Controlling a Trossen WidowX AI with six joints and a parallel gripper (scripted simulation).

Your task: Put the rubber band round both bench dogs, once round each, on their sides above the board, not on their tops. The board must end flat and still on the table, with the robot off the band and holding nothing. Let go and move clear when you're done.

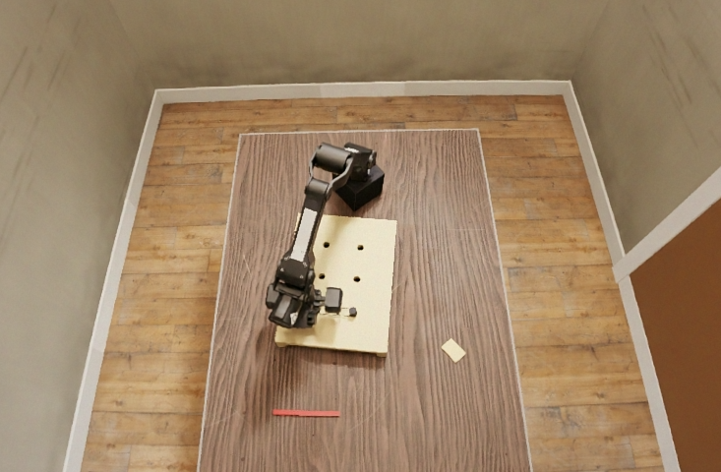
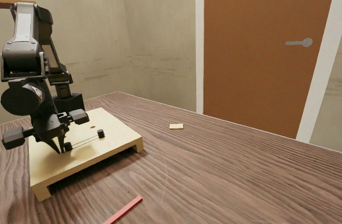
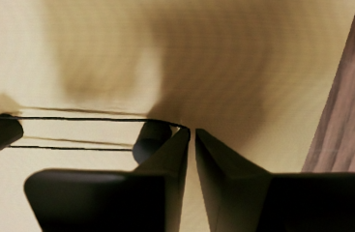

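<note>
Now: the cream board 100 mm behind my hand, 60 mm to the left of it and 60 mm below it. From my hand the other things lie so: tan block (390 mm to the left, 80 mm below, 20 mm ahead); then red strip (250 mm ahead, 80 mm below, 50 mm to the left).
</note>
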